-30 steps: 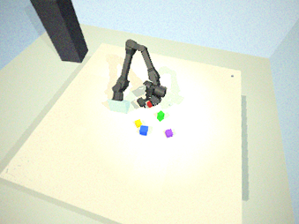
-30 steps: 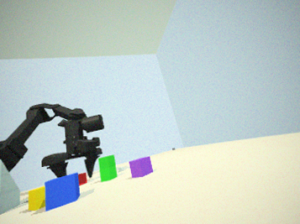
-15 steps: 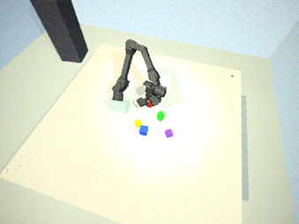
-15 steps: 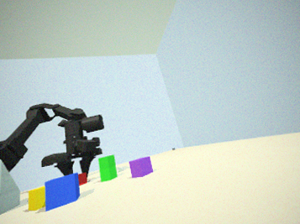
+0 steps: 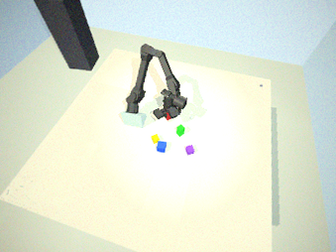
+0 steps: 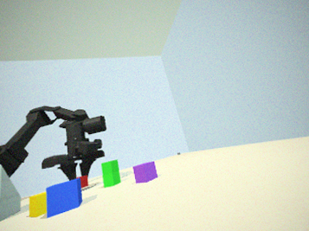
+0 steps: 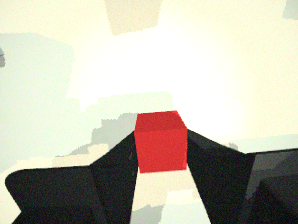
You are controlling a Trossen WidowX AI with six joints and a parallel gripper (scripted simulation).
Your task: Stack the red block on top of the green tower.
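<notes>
The purple block lies 210 mm to the right of my gripper tip and 160 mm ahead of it. The rest, counted from my gripper tip: yellow block: 170 mm to the right, 50 mm behind; red block: 10 mm above; blue block: 220 mm to the right, 10 mm behind.
</notes>
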